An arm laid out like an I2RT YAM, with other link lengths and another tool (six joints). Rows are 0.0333 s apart.
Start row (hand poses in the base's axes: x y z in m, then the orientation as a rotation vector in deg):
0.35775 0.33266 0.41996 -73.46 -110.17 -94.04
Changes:
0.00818 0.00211 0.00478 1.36 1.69 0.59
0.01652 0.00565 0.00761 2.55 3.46 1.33
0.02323 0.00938 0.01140 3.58 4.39 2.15
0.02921 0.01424 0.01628 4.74 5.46 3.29
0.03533 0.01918 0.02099 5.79 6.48 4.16
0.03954 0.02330 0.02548 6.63 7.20 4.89
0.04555 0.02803 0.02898 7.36 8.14 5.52
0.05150 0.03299 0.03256 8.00 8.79 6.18
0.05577 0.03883 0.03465 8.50 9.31 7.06
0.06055 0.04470 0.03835 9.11 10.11 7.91
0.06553 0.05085 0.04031 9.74 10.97 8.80
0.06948 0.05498 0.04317 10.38 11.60 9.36
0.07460 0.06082 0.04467 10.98 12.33 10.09
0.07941 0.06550 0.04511 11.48 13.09 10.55
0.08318 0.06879 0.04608 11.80 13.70 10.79
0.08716 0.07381 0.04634 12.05 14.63 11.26
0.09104 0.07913 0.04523 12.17 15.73 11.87
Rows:
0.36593 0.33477 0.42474 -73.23 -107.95 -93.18
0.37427 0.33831 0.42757 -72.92 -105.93 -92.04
0.38098 0.34204 0.43136 -72.10 -104.59 -91.52
0.38696 0.34690 0.43624 -70.96 -103.14 -90.81
0.39308 0.35184 0.44095 -70.13 -101.75 -90.19
0.39729 0.35596 0.44544 -69.38 -100.71 -89.77
0.40330 0.36069 0.44894 -68.90 -99.62 -89.10
0.40925 0.36565 0.45252 -68.27 -98.80 -88.63
0.41352 0.37149 0.45461 -67.38 -98.27 -88.08
0.41830 0.37736 0.45831 -66.63 -97.45 -87.35
0.42328 0.38351 0.46027 -65.86 -96.59 -86.57
0.42723 0.38764 0.46313 -65.34 -95.76 -86.16
0.43235 0.39348 0.46463 -64.69 -94.95 -85.55
0.43716 0.39816 0.46507 -64.39 -94.16 -84.97
0.44093 0.40145 0.46604 -64.32 -93.56 -84.51
0.44491 0.40647 0.46630 -64.18 -92.93 -83.62
0.44879 0.41179 0.46519 -64.02 -92.36 -82.42

